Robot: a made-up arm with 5 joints. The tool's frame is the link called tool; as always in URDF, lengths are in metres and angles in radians.
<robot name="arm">
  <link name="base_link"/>
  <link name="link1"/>
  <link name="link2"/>
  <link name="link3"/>
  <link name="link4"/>
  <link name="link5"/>
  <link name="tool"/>
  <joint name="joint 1" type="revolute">
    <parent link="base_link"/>
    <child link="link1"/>
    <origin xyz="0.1 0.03 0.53"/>
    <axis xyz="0 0 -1"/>
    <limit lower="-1.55" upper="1.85" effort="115" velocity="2.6"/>
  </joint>
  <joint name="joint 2" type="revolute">
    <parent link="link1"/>
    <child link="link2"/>
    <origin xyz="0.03 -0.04 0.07"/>
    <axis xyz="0 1 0"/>
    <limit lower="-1.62" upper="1.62" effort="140" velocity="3.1"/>
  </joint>
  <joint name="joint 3" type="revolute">
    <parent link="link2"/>
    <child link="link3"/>
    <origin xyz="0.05 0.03 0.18"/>
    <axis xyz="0 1 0"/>
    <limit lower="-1.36" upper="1.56" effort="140" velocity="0.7"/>
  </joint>
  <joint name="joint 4" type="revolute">
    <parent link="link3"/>
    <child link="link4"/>
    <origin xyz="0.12 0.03 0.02"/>
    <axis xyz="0 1 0"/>
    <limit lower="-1.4" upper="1.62" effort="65" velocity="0.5"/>
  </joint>
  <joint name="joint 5" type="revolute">
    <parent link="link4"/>
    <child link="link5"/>
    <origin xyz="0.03 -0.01 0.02"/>
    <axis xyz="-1 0 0"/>
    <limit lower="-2.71" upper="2.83" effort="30" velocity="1.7"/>
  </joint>
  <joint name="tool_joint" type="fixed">
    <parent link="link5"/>
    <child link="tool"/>
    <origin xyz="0 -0.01 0" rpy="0 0 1.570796"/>
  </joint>
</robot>
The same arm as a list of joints. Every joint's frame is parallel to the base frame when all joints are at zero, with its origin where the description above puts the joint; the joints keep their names.
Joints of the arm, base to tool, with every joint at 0 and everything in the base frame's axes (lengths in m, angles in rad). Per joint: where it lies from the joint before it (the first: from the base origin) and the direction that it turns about. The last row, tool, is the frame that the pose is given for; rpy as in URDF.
joint 1: origin 0.1000 0.0300 0.5300 axis -z
joint 2: origin 0.0300 -0.0400 0.0700 axis +y
joint 3: origin 0.0500 0.0300 0.1800 axis +y
joint 4: origin 0.1200 0.0300 0.0200 axis +y
joint 5: origin 0.0300 -0.0100 0.0200 axis -x
tool: origin 0.0000 -0.0100 0.0000 rpy 0.0000 0.0000 1.5708
Joint limits (rad, base to tool): -1.5500..1.8500 -1.6200..1.6200 -1.3600..1.5600 -1.4000..1.6200 -2.7100..2.8300

